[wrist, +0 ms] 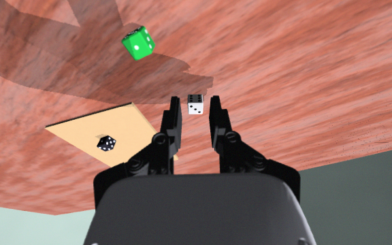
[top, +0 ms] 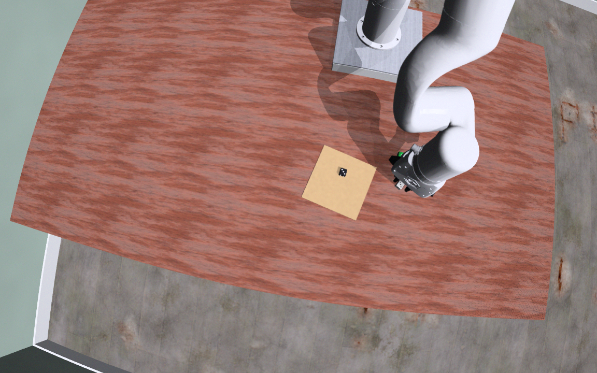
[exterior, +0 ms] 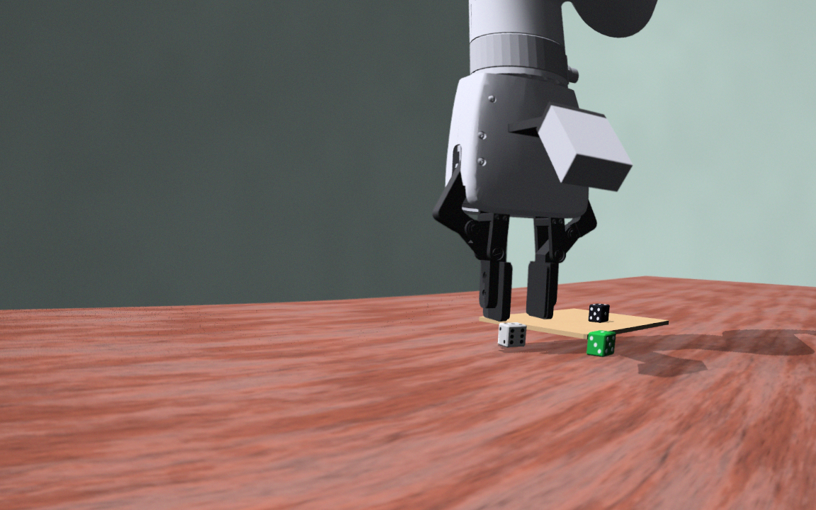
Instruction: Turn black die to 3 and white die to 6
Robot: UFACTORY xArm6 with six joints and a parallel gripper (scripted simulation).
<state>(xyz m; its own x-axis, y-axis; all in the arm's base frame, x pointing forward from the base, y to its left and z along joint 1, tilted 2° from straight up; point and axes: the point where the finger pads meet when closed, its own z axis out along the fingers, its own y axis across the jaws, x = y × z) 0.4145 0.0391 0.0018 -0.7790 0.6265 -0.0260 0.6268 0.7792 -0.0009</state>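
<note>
My gripper is now 3 cm above the white die and 1 cm short of it. From my hand the other things lie so: green die 7 cm behind, 3 cm below; then tan mat 15 cm to the right, 4 cm below; then black die 15 cm to the right, 3 cm below, 2 cm behind.
</note>
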